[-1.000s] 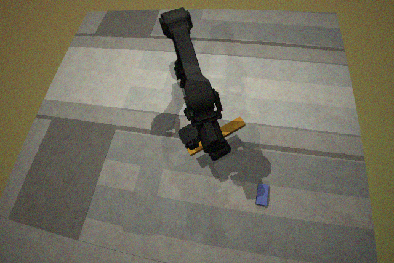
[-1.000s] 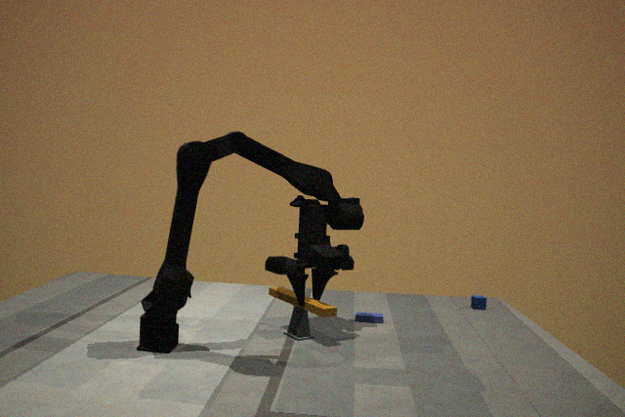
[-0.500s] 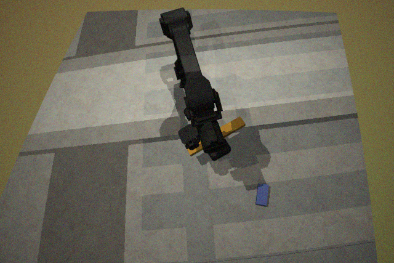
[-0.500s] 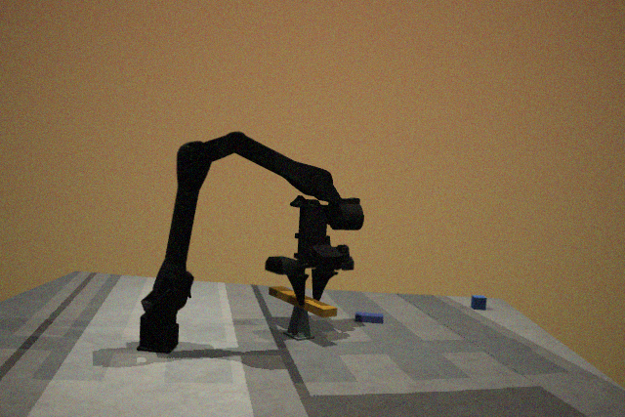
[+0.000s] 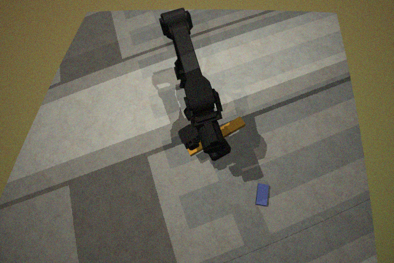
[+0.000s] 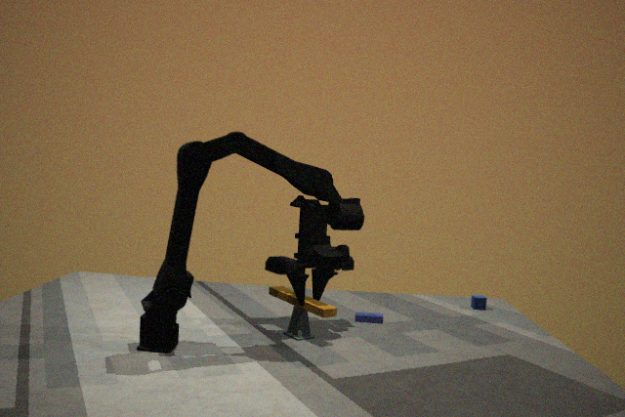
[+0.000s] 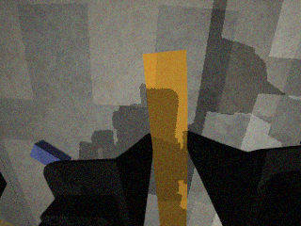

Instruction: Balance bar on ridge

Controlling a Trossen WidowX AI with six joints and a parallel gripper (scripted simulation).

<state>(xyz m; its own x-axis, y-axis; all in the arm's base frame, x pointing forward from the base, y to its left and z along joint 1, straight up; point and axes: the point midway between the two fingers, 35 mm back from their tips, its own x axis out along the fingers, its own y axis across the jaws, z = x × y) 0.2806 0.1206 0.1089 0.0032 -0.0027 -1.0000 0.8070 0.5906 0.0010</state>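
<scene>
The yellow bar lies 2 cm behind my gripper tip and 2 cm to the left of it. Round my gripper tip: flat blue block 14 cm ahead, 19 cm to the left, 7 cm below; small blue cube 46 cm ahead, 38 cm to the left, 6 cm below.
</scene>
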